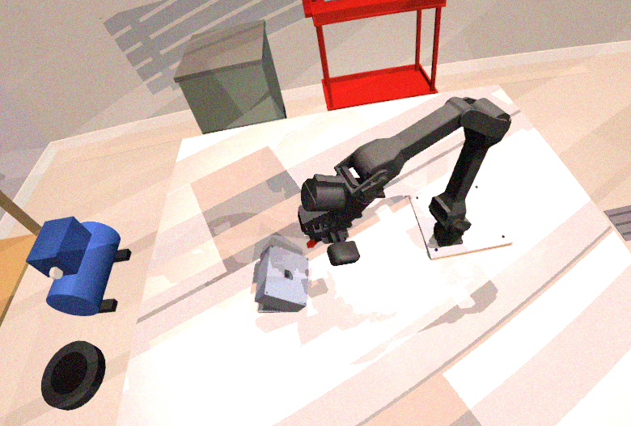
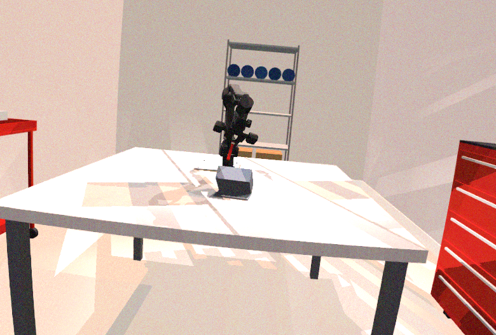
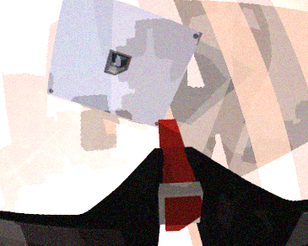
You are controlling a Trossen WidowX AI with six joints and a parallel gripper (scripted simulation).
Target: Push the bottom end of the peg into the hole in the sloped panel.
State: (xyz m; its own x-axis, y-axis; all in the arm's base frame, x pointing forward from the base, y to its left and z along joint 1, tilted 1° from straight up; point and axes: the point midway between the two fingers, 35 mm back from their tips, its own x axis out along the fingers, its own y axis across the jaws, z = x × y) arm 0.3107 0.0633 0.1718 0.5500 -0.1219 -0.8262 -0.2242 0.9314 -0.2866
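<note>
Right now my gripper tip is 100 mm short of the sloped panel, 100 mm above it and 40 mm to the right of it. The rest, counted from my gripper tip: peg (10 mm behind, 10 mm above).
</note>
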